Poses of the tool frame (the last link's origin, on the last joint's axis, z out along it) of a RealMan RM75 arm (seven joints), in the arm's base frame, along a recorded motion.
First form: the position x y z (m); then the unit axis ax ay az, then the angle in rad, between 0 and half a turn.
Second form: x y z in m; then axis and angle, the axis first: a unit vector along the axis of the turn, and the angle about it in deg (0 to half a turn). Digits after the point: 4 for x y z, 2 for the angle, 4 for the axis.
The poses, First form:
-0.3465 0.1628 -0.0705 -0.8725 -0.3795 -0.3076 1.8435
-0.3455 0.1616 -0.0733 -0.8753 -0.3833 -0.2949 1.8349
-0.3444 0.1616 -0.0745 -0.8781 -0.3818 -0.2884 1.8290
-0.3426 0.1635 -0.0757 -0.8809 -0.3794 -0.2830 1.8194
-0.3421 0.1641 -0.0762 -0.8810 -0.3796 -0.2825 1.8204
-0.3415 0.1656 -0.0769 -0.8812 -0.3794 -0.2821 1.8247
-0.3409 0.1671 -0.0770 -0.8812 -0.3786 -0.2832 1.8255
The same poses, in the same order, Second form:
-0.3465 0.1628 -0.0705 -0.8725 -0.3795 -0.3076 105.62
-0.3455 0.1616 -0.0733 -0.8753 -0.3833 -0.2949 105.13
-0.3444 0.1616 -0.0745 -0.8781 -0.3818 -0.2884 104.79
-0.3426 0.1635 -0.0757 -0.8809 -0.3794 -0.2830 104.24
-0.3421 0.1641 -0.0762 -0.8810 -0.3796 -0.2825 104.30
-0.3415 0.1656 -0.0769 -0.8812 -0.3794 -0.2821 104.55
-0.3409 0.1671 -0.0770 -0.8812 -0.3786 -0.2832 104.59

